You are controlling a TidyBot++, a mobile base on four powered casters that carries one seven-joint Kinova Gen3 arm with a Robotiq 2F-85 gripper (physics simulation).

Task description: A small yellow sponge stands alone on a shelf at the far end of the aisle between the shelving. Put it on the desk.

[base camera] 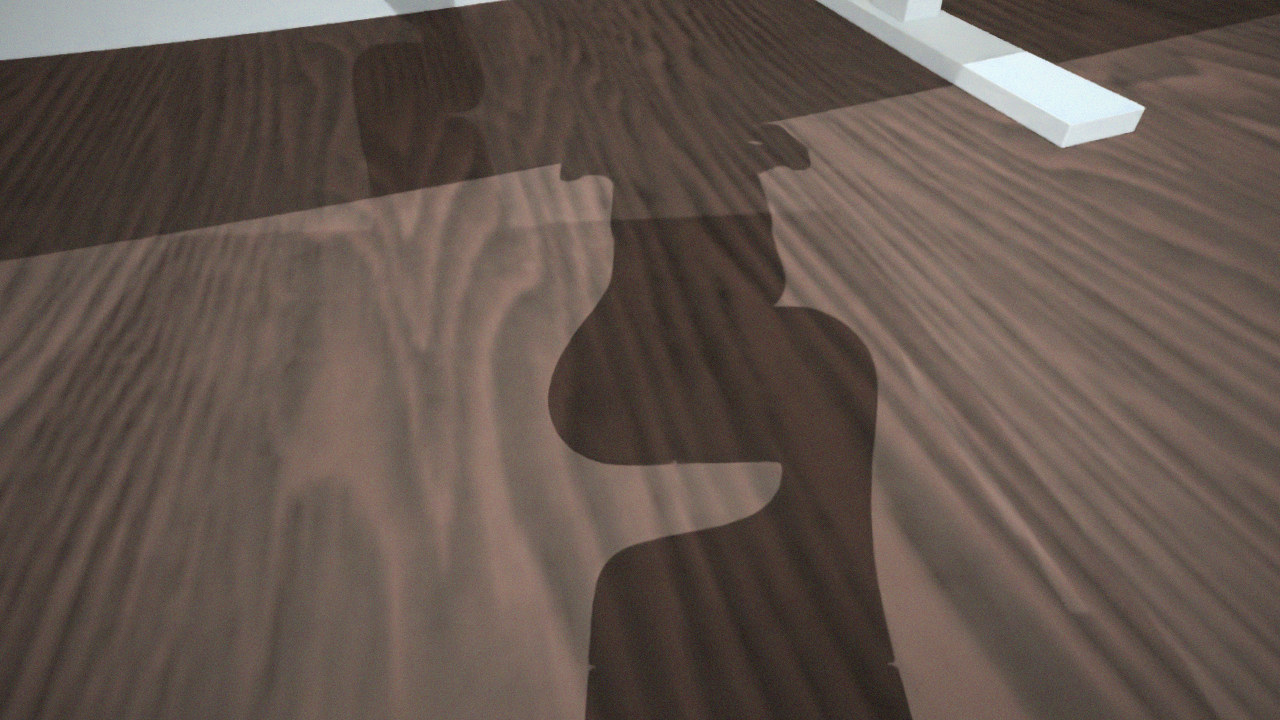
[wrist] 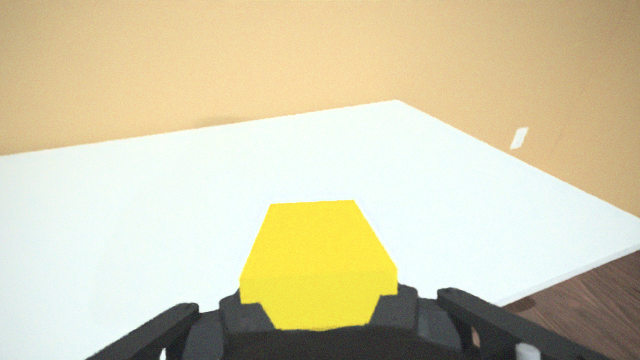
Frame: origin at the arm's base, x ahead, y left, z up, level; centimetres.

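Where they show: gripper, fingertip midpoint: (wrist: 317, 286).
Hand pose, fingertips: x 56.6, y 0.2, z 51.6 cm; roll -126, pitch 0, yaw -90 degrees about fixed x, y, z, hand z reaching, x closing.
Note:
Each offset is from my fingertips to the top centre of the thing. Level surfaces: height alone.
The yellow sponge @(dx +0.9, dy +0.0, dz +4.9 cm) (wrist: 319, 250) is between the two dark fingers at the lower middle of the wrist view. My gripper (wrist: 317, 286) is shut on it. The white desk top @(dz -19.2 cm) (wrist: 165, 200) spreads below and beyond the sponge, with its far corner at the upper right and its near right edge beside the fingers. The sponge is over the desk top; I cannot tell whether its underside touches it. In the base camera view a white desk foot (base camera: 1056, 94) stands on the floor at the upper right. The gripper and sponge do not show there.
A tan wall (wrist: 250, 55) stands behind the desk, with a small white plate @(dx +119.7, dy -111.1, dz -45.5 cm) (wrist: 519, 138) on it at the right. Brown wood floor @(dz -91.2 cm) (base camera: 313, 402) (wrist: 590, 295) lies below the desk, with the arm's dark shadow on it. A white surface (base camera: 161, 22) shows at the base camera view's upper left.

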